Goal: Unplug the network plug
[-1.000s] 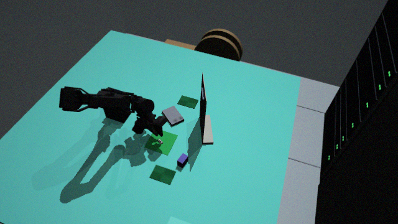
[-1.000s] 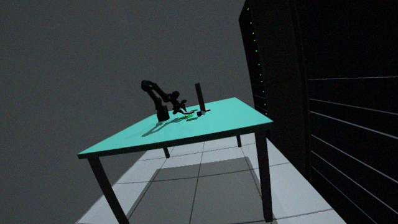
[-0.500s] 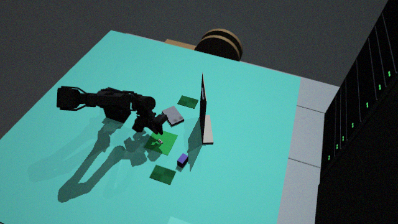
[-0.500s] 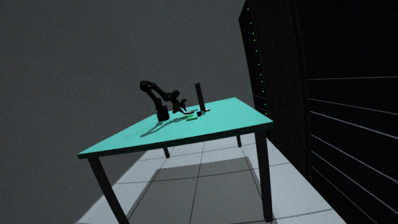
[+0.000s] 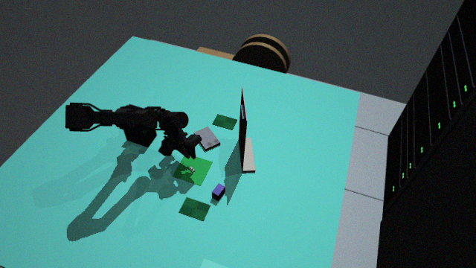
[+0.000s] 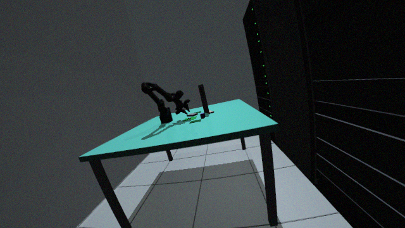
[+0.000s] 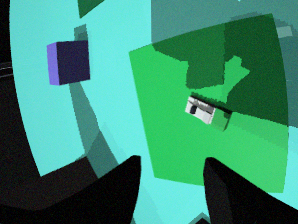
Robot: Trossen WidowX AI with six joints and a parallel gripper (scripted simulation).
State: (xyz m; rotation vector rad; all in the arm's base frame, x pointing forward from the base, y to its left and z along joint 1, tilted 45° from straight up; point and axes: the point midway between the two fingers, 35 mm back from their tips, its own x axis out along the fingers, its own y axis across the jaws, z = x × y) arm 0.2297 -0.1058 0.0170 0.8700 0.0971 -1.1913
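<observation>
My gripper tip is 5 cm above the network plug and 1 cm to the left of it. The rest, counted from my gripper tip: purple cube (13 cm ahead, 10 cm to the right, 3 cm below); then grey pad (15 cm to the left, 5 cm below, 2 cm ahead); then green marked square (5 cm below, 1 cm to the right).
</observation>
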